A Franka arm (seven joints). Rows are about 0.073 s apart.
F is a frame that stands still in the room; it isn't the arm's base.
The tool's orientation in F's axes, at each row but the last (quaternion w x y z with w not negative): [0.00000 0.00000 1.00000 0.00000]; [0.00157 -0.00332 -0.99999 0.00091]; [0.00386 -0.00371 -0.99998 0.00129]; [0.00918 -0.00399 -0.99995 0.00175]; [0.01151 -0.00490 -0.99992 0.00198]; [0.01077 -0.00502 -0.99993 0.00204]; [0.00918 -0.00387 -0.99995 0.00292]
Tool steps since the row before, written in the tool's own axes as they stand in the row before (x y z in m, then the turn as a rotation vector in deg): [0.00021 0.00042 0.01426 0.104 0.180 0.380]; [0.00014 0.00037 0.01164 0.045 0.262 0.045]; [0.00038 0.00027 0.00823 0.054 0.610 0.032]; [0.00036 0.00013 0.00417 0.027 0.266 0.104]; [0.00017 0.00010 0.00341 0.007 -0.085 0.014]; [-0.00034 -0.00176 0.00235 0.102 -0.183 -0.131]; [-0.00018 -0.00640 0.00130 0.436 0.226 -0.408]
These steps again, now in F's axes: [-0.00021 0.00042 -0.01426 -0.104 0.180 -0.380]; [-0.00017 0.00035 -0.01164 -0.043 0.262 -0.045]; [-0.00044 0.00025 -0.00823 -0.050 0.610 -0.033]; [-0.00044 0.00012 -0.00416 -0.027 0.266 -0.104]; [-0.00025 0.00009 -0.00341 -0.008 -0.085 -0.013]; [0.00027 -0.00177 -0.00235 -0.101 -0.181 0.134]; [0.00011 -0.00641 -0.00127 -0.427 0.232 0.415]
